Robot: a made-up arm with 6 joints.
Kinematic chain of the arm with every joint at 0, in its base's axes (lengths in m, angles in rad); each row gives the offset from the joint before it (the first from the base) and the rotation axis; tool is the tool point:
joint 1: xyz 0 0 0.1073 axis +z
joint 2: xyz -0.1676 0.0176 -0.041 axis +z
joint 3: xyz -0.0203 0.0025 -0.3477 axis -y
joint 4: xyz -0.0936 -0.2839 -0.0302 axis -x
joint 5: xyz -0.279 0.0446 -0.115 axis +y
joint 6: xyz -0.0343 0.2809 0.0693 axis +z
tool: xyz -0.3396 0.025 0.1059
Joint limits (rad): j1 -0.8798..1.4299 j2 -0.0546..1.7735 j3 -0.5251..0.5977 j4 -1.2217..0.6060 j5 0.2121..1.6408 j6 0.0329..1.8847
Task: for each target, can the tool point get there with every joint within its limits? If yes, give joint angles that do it. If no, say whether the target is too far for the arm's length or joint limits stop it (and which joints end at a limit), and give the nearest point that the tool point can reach.
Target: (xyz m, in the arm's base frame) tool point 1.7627 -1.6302 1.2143
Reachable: no: too far | nearest point 0.5148 -0.6154 0.1694 | short by 1.918 m
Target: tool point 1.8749 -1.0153 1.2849
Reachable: no: too far | nearest point 0.5829 -0.4409 0.2172 | short by 1.772 m
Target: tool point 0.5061 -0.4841 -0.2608
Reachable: yes | joints 0.5700 1.5951 0.3972 -0.9868 0.4514 0.3162
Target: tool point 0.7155 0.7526 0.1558
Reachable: no: joint limits stop it (at a limit: joint 1, joint 2, joint 4) | nearest point 0.5193 0.2924 0.0319 | short by 0.515 m
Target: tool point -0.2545 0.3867 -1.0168
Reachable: no: joint limits stop it (at a limit: joint 2, joint 3, joint 4, joint 5, joint 6) | nearest point -0.3905 0.5934 -0.7693 | short by 0.350 m
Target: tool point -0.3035 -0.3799 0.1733
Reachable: yes | joints -0.2094 0.4655 -0.3490 -0.9857 1.1350 0.2635
